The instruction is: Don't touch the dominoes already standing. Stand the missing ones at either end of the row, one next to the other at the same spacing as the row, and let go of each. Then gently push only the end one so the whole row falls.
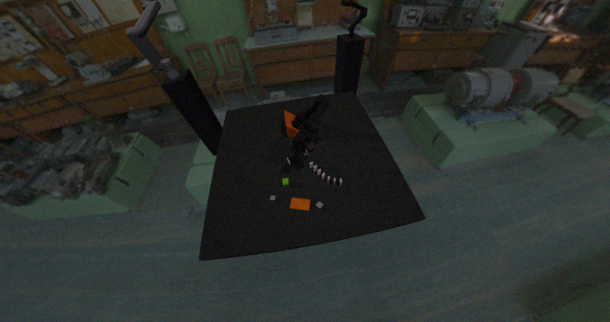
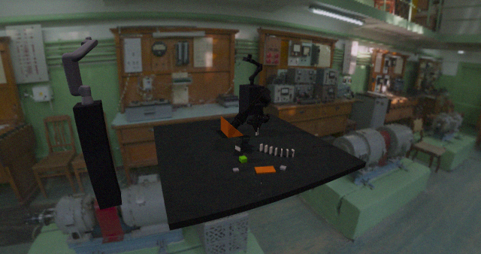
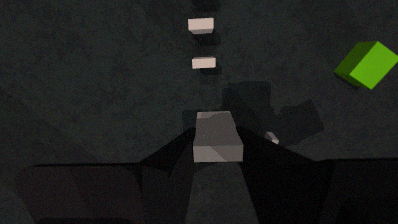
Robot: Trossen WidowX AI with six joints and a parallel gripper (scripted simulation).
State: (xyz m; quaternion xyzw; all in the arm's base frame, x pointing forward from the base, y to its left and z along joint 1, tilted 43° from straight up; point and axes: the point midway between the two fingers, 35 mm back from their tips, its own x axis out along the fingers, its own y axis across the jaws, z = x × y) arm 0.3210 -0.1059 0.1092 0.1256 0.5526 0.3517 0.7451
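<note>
Now: gripper tip 100 mm short of the green cube, 180 mm to the left of it and 130 mm above it. Round my gripper tip: flat orange plate (270 mm ahead, 120 mm to the right, 140 mm below).
</note>
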